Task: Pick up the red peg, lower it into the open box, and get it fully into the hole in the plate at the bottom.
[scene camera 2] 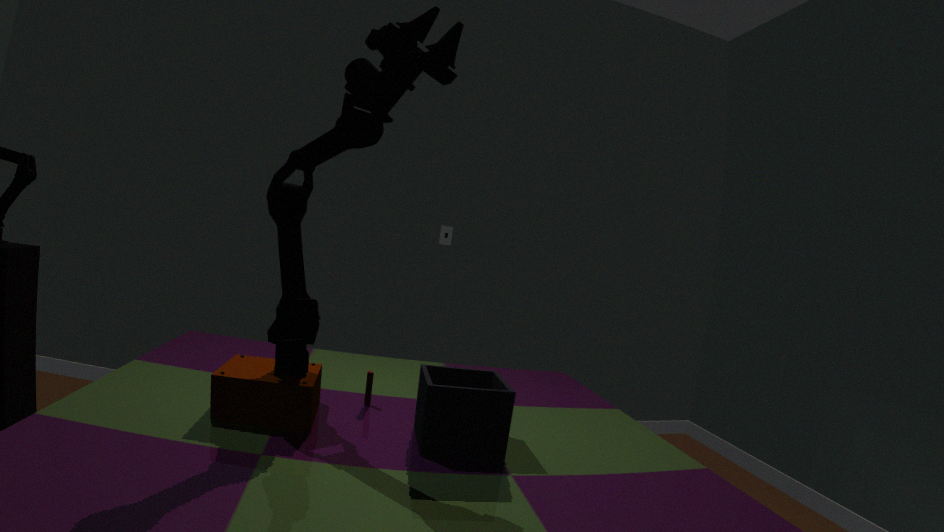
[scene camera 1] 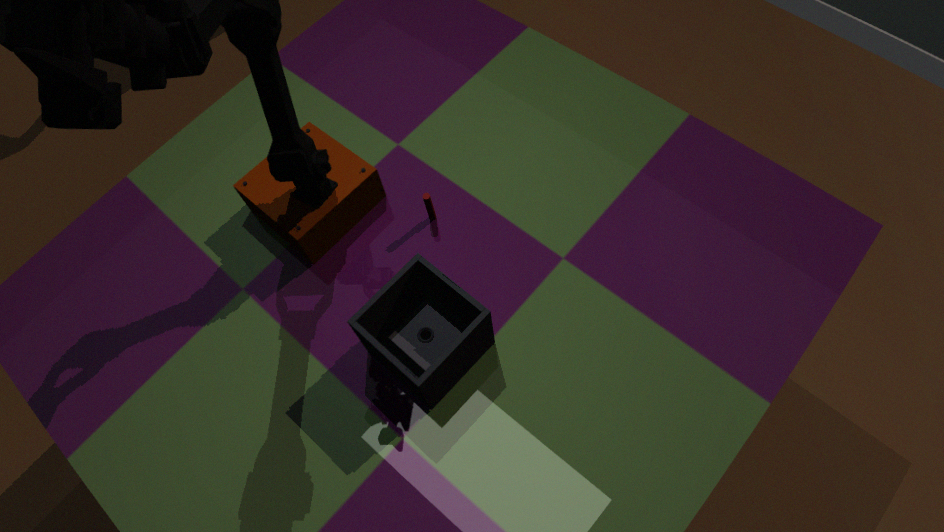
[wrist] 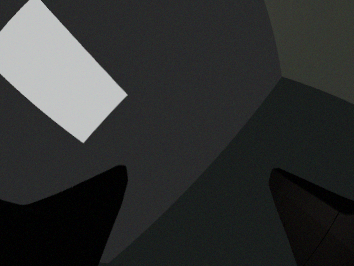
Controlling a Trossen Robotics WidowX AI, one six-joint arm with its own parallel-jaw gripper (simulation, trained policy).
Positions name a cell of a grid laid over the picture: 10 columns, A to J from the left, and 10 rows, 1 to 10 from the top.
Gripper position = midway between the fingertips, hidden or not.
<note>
In view: my gripper (scene camera 2: E1), a dark box (scene camera 1: E6) and a grey plate (scene camera 1: E7).
The dark box also shows in scene camera 2 (scene camera 2: E8). My gripper shows as well in the wrist view (wrist: F7). The wrist view misses the dark box: it is out of frame. Scene camera 2 does not show the grey plate, which is hidden by the dark box.
</note>
